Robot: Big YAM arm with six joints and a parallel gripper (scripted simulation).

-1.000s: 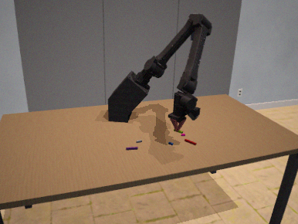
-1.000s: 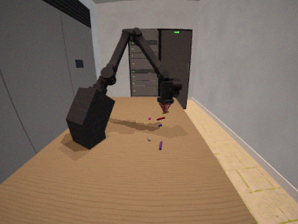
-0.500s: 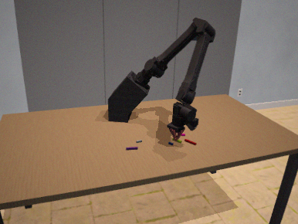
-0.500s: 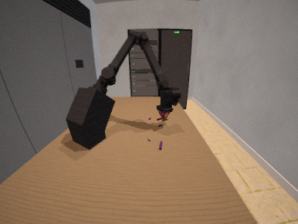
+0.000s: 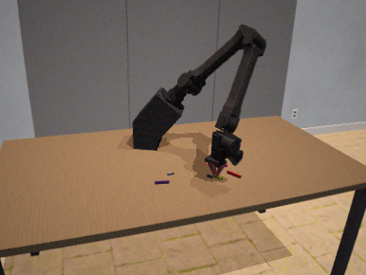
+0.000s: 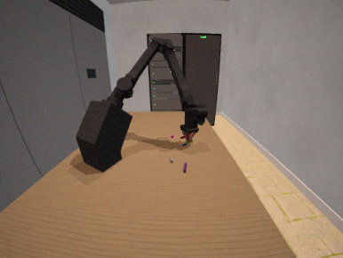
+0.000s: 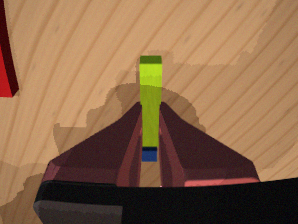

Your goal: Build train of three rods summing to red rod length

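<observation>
My gripper is now 10 mm short of the lime rod and 10 mm above it. The rest, counted from my hand: grey rod (170 mm to the right, 100 mm behind, 20 mm below); magenta rod (100 mm behind, 90 mm to the left, 20 mm below); red rod (100 mm to the left, 20 mm below, 10 mm behind).
</observation>
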